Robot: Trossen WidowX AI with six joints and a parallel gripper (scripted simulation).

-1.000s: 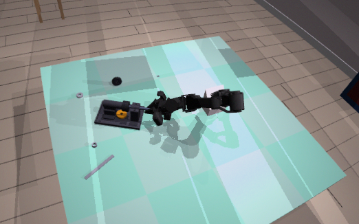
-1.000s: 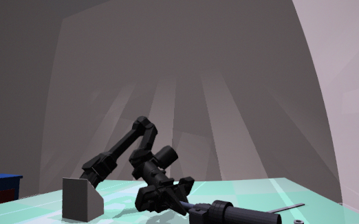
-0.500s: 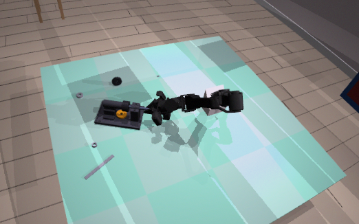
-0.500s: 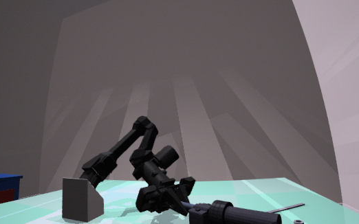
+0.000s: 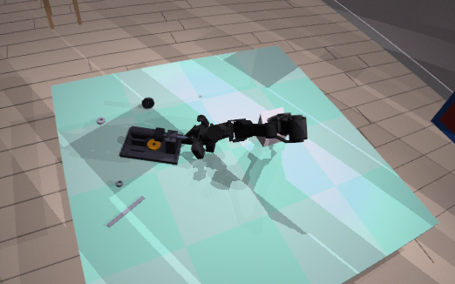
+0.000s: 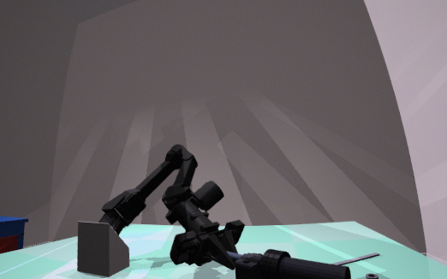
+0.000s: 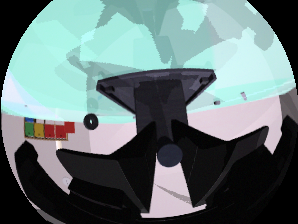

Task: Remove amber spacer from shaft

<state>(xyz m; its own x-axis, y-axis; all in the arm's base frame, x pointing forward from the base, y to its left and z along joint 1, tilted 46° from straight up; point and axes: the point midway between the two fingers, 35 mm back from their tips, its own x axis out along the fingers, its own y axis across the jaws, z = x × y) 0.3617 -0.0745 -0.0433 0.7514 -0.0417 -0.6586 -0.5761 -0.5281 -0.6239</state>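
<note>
My gripper tip is 90 mm short of the amber spacer, 70 mm to the left of it and 50 mm above it. Round my gripper tip: grey bar 290 mm ahead, 170 mm to the left, 60 mm below; shaft 40 mm ahead, 30 mm to the right, 20 mm above.
</note>
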